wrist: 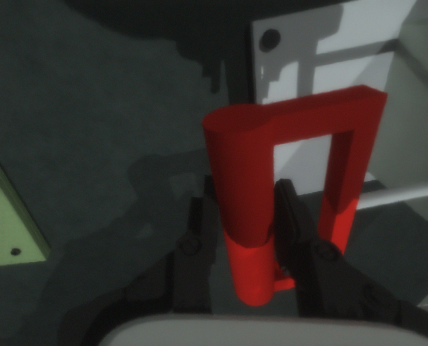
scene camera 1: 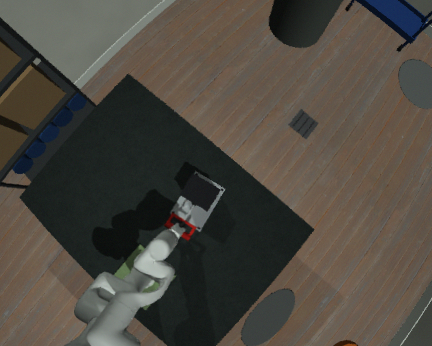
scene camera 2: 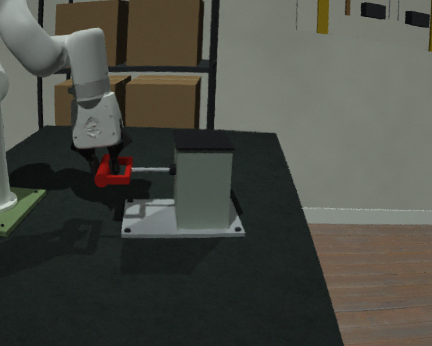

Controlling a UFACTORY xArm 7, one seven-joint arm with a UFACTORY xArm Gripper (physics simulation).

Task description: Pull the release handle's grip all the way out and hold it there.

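Note:
The red release handle's grip [scene camera 1: 188, 236] [scene camera 2: 101, 179] [wrist: 240, 175] is a thick round bar closing a red rectangular frame. My gripper [scene camera 1: 179, 229] [scene camera 2: 105, 170] [wrist: 243, 195] is shut on this bar from above, one finger outside the frame and one inside its opening. A thin pale rod [scene camera 2: 152, 169] [wrist: 395, 196] runs level from the frame to the pale housing [scene camera 2: 204, 190], with a long stretch of it exposed. The housing has a dark top and stands on a light base plate [scene camera 2: 150, 234] [wrist: 360, 70]. In scene camera 1 the arm partly hides the grip and fingers.
The housing stands on a dark mat-like surface [scene camera 1: 240, 250] [scene camera 2: 280, 280]. The arm's green base plate [scene camera 1: 131, 262] [scene camera 2: 25, 210] [wrist: 17, 235] lies on the side away from the housing. A shelf rack [scene camera 2: 214, 65] with brown boxes stands behind. A dark round bin [scene camera 1: 300, 25] stands on the wooden floor.

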